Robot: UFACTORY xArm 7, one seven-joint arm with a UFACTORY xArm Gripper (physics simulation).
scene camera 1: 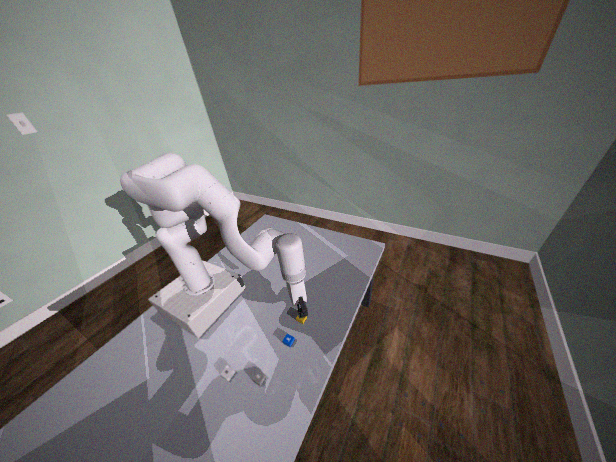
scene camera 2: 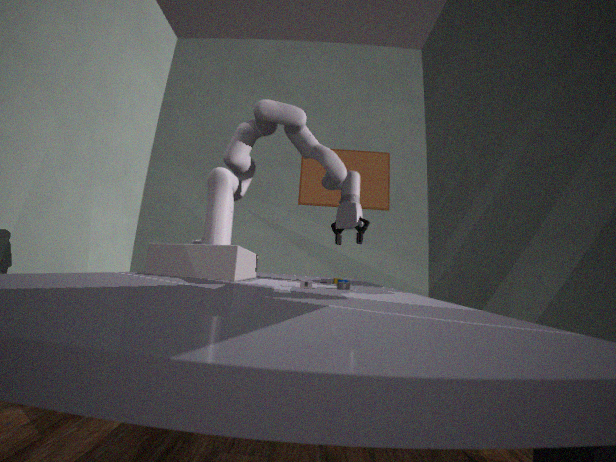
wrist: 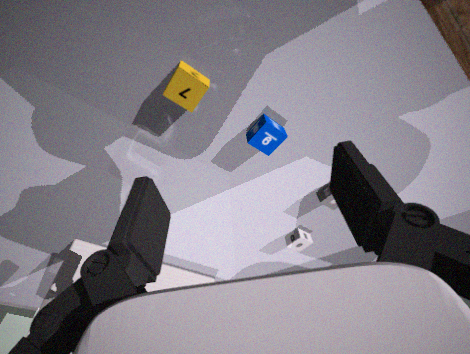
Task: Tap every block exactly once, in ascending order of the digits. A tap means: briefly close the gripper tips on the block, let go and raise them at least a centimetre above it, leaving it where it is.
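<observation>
My gripper (scene camera 1: 302, 312) (scene camera 2: 349, 242) (wrist: 244, 180) is open and empty, well above the table. A yellow block (scene camera 1: 301, 320) (scene camera 2: 336, 280) (wrist: 186, 91) bears a 7; in scene camera 1 the fingers overlap it. A blue block (scene camera 1: 289, 340) (scene camera 2: 343, 281) (wrist: 267, 137) bears a digit with a bar, seemingly an upside-down 9. Both lie ahead of the fingertips in the wrist view. A white block (scene camera 1: 227, 373) (scene camera 2: 306, 284) (wrist: 301, 240) seems to bear a 0. A grey block (scene camera 1: 258, 377) (wrist: 327, 196) is partly hidden by the right finger in the wrist view; its digit is unreadable.
The blocks stand apart on the grey table (scene camera 1: 320, 395) (scene camera 2: 400, 350). The arm's pale base box (scene camera 1: 220, 312) (scene camera 2: 195, 261) stands on the table to their left. Dark shadows cross the table. The table's long edge runs to the right of the blocks in scene camera 1.
</observation>
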